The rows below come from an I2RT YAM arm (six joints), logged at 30 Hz.
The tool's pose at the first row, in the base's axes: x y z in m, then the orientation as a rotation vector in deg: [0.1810, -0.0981, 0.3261, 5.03, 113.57, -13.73]
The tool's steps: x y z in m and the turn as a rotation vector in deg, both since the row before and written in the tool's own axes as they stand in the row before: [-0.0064, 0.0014, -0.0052, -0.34, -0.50, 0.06]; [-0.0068, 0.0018, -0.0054, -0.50, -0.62, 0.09]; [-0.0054, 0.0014, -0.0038, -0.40, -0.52, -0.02]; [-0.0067, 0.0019, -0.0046, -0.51, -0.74, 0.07]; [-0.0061, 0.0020, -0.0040, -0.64, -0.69, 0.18]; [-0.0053, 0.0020, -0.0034, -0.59, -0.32, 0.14]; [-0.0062, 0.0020, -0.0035, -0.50, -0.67, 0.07]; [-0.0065, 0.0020, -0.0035, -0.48, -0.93, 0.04]
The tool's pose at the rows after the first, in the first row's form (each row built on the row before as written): [0.1792, -0.0953, 0.3338, 4.80, 113.10, -13.35]; [0.1774, -0.0921, 0.3419, 4.48, 112.53, -12.80]; [0.1763, -0.0897, 0.3481, 4.14, 112.05, -12.42]; [0.1750, -0.0866, 0.3558, 3.79, 111.36, -11.87]; [0.1739, -0.0836, 0.3627, 3.46, 110.72, -11.13]; [0.1730, -0.0808, 0.3686, 3.17, 110.44, -10.47]; [0.1722, -0.0780, 0.3754, 2.84, 109.81, -9.94]; [0.1714, -0.0752, 0.3825, 2.47, 108.92, -9.45]
